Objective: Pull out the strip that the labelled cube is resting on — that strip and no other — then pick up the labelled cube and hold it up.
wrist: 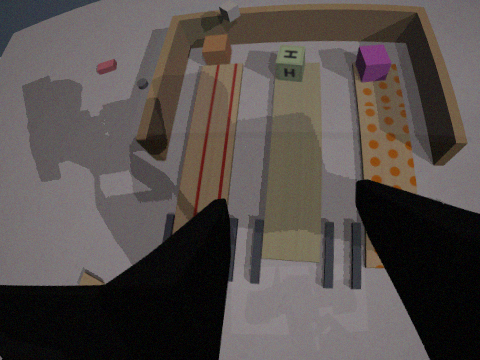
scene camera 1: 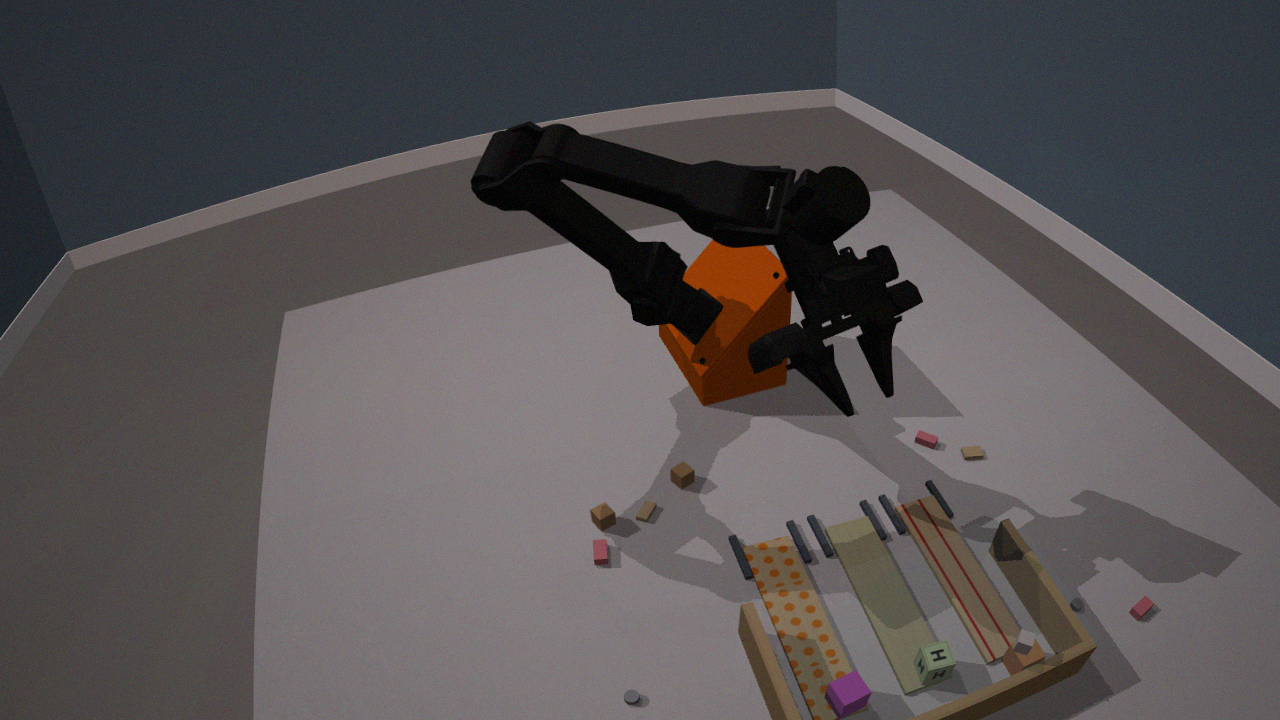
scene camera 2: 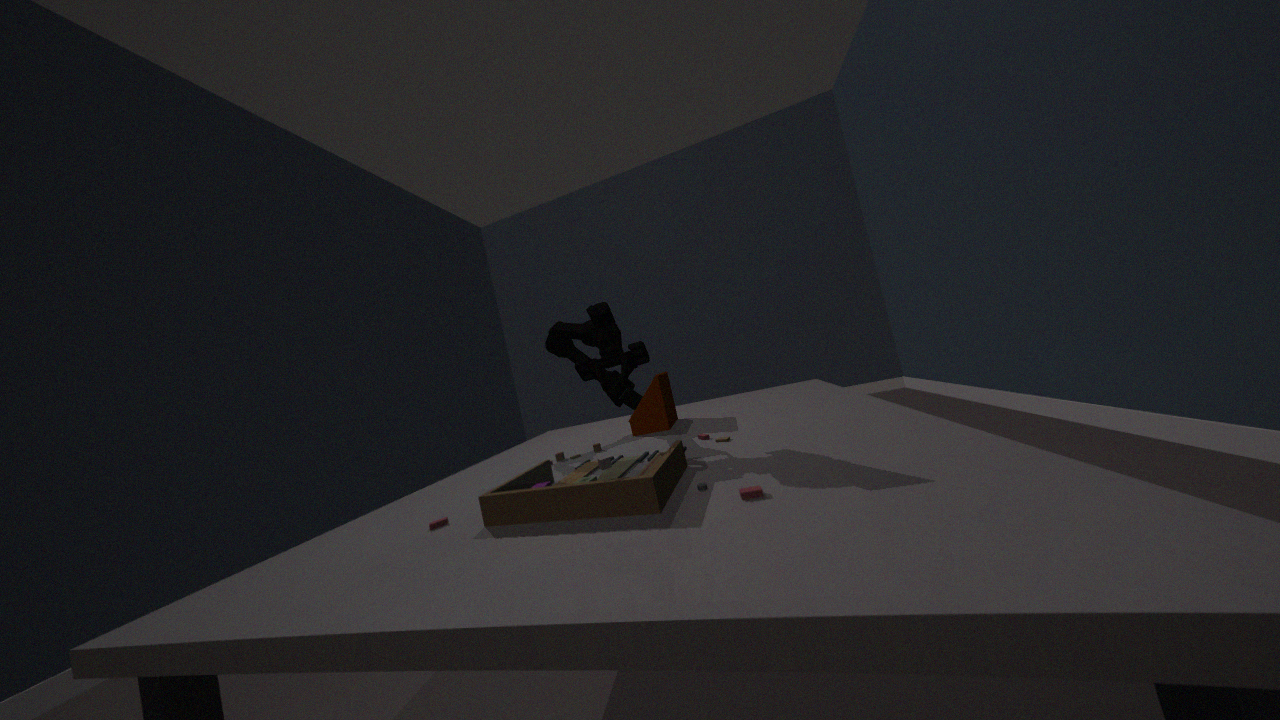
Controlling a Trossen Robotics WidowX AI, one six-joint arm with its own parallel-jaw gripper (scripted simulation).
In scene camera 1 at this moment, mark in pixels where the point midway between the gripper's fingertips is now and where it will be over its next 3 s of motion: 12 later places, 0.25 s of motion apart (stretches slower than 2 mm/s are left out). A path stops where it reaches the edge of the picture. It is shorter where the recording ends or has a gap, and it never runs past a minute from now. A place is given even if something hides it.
My gripper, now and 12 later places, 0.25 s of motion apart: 870, 406; 879, 447; 874, 480; 866, 495; 865, 499; 865, 508; 863, 516; 861, 523; 859, 531; 857, 537; 856, 538; 856, 538; 856, 538
